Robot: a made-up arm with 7 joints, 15 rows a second.
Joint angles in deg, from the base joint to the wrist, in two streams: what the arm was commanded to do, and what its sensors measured. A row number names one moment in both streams.
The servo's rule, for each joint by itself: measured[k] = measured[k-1] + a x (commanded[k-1-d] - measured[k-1]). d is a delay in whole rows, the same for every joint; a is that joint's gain. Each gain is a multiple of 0.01, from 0.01 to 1. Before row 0 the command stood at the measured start. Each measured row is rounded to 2 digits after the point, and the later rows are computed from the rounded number. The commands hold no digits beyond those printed.
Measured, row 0:
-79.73, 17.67, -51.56, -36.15, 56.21, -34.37, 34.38
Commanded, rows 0 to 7:
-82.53, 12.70, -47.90, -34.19, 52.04, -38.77, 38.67
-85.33, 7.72, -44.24, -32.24, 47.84, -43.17, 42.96
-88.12, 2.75, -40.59, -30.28, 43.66, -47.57, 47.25
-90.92, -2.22, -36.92, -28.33, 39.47, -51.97, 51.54
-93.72, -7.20, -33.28, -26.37, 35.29, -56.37, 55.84
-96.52, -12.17, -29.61, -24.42, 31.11, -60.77, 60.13
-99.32, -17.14, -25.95, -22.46, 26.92, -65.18, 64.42
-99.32, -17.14, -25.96, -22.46, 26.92, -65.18, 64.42
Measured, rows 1 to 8:
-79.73, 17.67, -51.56, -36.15, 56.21, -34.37, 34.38
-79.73, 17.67, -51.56, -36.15, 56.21, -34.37, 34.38
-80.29, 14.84, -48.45, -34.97, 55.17, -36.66, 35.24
-81.30, 10.78, -44.87, -33.33, 53.34, -40.05, 36.78
-82.66, 6.20, -41.23, -31.50, 50.92, -43.96, 38.87
-84.31, 1.40, -37.57, -29.60, 48.06, -48.13, 41.40
-86.19, -3.50, -33.92, -27.66, 44.87, -52.41, 44.29
-88.26, -8.44, -30.26, -25.72, 41.43, -56.76, 47.46
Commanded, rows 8 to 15:
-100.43, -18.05, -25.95, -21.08, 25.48, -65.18, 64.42
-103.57, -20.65, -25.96, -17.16, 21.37, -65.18, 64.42
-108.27, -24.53, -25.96, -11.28, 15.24, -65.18, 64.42
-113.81, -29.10, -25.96, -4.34, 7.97, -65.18, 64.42
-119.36, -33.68, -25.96, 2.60, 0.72, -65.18, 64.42
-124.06, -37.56, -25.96, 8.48, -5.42, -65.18, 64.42
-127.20, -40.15, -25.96, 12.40, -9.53, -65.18, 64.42
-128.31, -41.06, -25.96, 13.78, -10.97, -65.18, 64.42
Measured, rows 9 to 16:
-90.47, -13.40, -26.60, -23.76, 37.80, -61.14, 50.85
-92.24, -15.53, -26.06, -22.98, 35.08, -63.24, 53.56
-93.88, -16.97, -25.97, -21.84, 32.68, -64.25, 55.73
-95.82, -19.07, -25.96, -19.03, 29.85, -64.73, 57.47
-98.31, -22.18, -25.96, -14.38, 26.20, -64.96, 58.86
-101.41, -26.12, -25.96, -8.36, 21.64, -65.07, 59.97
-105.00, -30.43, -25.96, -1.78, 16.41, -65.13, 60.86
-108.81, -34.49, -25.96, 4.38, 10.95, -65.16, 61.57

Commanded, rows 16 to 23:
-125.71, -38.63, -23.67, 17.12, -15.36, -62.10, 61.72
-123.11, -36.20, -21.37, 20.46, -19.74, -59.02, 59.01
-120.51, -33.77, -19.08, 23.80, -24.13, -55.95, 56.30
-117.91, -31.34, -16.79, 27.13, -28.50, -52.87, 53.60
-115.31, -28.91, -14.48, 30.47, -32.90, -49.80, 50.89
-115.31, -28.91, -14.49, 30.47, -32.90, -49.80, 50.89
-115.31, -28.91, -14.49, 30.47, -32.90, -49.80, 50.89
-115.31, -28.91, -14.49, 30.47, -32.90, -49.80, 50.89
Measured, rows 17 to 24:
-112.49, -37.72, -25.96, 9.19, 5.83, -65.17, 62.14
-115.65, -39.62, -25.96, 11.94, 1.63, -65.18, 62.60
-117.66, -39.06, -24.01, 15.05, -2.62, -63.58, 62.42
-118.75, -37.43, -21.77, 18.30, -6.90, -61.21, 61.74
-119.10, -35.34, -19.48, 21.60, -11.21, -58.47, 60.65
-118.86, -33.06, -17.19, 24.92, -15.53, -55.56, 59.24
-118.15, -30.69, -14.89, 28.25, -19.87, -52.56, 57.57
-117.58, -29.68, -14.55, 29.58, -23.13, -51.12, 56.23

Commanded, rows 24 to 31:
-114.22, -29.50, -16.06, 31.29, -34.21, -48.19, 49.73
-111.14, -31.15, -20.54, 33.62, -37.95, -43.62, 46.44
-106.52, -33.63, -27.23, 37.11, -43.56, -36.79, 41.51
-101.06, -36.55, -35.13, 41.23, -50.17, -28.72, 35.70
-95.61, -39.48, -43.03, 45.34, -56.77, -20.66, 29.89
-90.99, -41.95, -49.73, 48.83, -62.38, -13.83, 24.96
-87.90, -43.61, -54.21, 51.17, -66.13, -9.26, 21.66
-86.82, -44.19, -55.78, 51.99, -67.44, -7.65, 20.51
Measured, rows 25 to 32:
-117.13, -29.24, -14.50, 30.11, -25.57, -50.43, 55.16
-116.77, -29.05, -14.49, 30.33, -27.40, -50.10, 54.31
-116.26, -29.31, -15.82, 30.91, -29.10, -49.11, 53.39
-115.24, -30.36, -19.83, 32.54, -31.31, -46.26, 52.00
-113.50, -32.22, -26.12, 35.28, -34.37, -41.34, 49.90
-111.01, -34.69, -33.78, 38.85, -38.32, -34.78, 47.06
-107.93, -37.42, -41.64, 42.74, -42.93, -27.44, 43.63
-104.54, -40.00, -48.52, 46.39, -47.79, -20.36, 39.90

